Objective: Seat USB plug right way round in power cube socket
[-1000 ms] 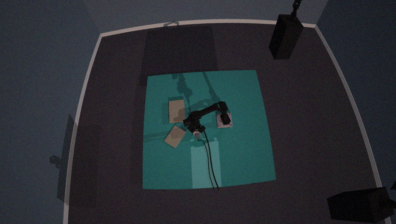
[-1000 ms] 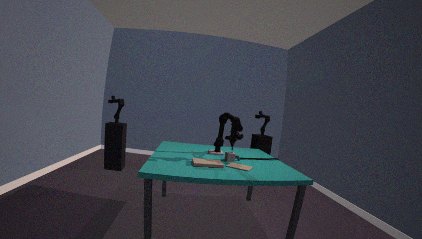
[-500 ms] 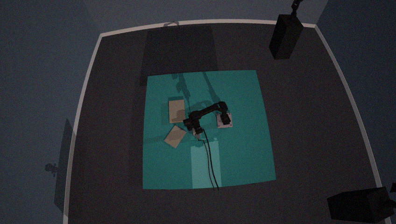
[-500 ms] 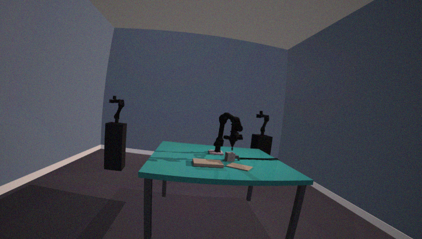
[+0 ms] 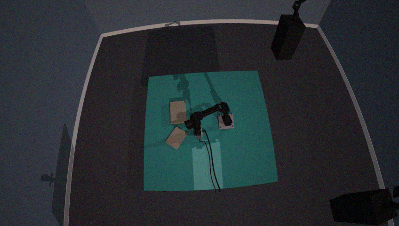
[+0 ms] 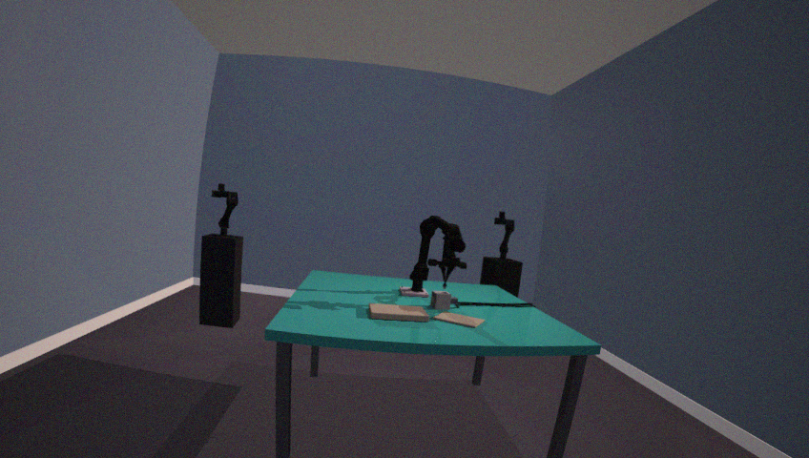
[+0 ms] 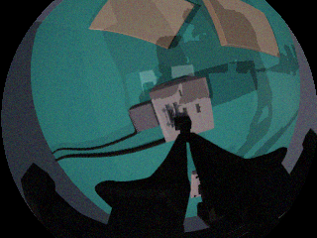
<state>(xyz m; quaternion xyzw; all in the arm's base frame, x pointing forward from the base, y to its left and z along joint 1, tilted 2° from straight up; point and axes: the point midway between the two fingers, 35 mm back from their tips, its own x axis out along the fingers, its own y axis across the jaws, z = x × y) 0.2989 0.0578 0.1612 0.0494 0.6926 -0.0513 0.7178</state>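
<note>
My gripper tip is now 2 cm above the dark USB plug. Round my gripper tip: thick tan board (26 cm to the right, 17 cm ahead, 12 cm below); thin tan board (22 cm ahead, 13 cm below, 1 cm to the left).
</note>
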